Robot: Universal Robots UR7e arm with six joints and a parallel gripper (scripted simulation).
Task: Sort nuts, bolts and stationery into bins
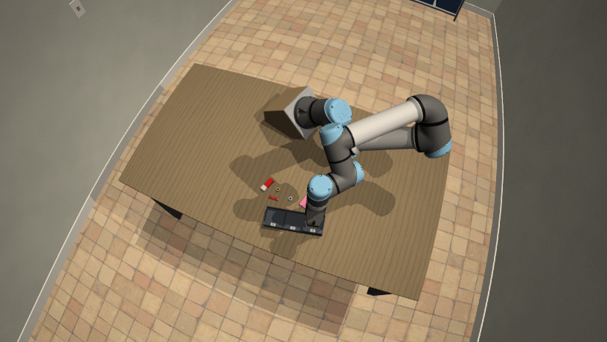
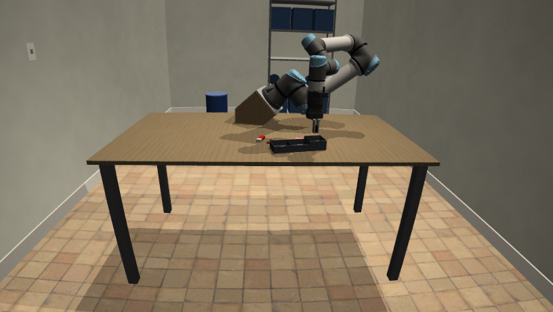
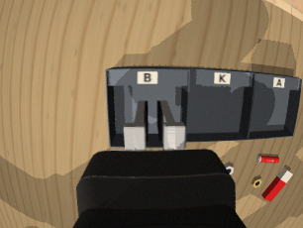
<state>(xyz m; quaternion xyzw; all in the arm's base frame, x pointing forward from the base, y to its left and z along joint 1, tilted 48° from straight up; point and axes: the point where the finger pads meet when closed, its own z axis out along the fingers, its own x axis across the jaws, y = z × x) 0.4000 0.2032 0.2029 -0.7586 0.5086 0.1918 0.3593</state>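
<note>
My gripper is now 22 cm to the left of the brass nut, 9 cm above it and 6 cm past it. From my hand the other things lie so: pink flat block: 9 cm below, 8 cm to the right, 8 cm behind; white nut: 15 cm to the right, 9 cm below, 5 cm behind; three joined bins: 8 cm to the right, 7 cm below, 3 cm ahead.
</note>
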